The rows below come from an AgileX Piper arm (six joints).
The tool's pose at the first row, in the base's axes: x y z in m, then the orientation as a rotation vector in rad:
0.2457 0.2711 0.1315 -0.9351 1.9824 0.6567
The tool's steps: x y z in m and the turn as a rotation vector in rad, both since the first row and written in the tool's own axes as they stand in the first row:
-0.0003 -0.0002 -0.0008 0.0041 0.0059 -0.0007
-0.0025 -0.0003 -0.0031 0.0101 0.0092 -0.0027
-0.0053 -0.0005 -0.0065 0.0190 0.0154 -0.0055
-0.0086 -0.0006 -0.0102 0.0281 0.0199 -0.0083
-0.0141 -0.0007 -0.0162 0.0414 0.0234 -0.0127
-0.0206 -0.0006 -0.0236 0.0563 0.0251 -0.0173
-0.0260 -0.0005 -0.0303 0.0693 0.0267 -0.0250
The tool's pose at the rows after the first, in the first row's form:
0.2456 0.2705 0.1322 -0.9362 1.9878 0.6500
0.2455 0.2696 0.1352 -0.9361 1.9905 0.6414
0.2451 0.2681 0.1393 -0.9365 1.9956 0.6283
0.2448 0.2666 0.1440 -0.9358 1.9993 0.6156
0.2442 0.2642 0.1518 -0.9336 2.0016 0.5979
0.2432 0.2614 0.1612 -0.9296 2.0024 0.5791
0.2421 0.2586 0.1693 -0.9296 2.0009 0.5607

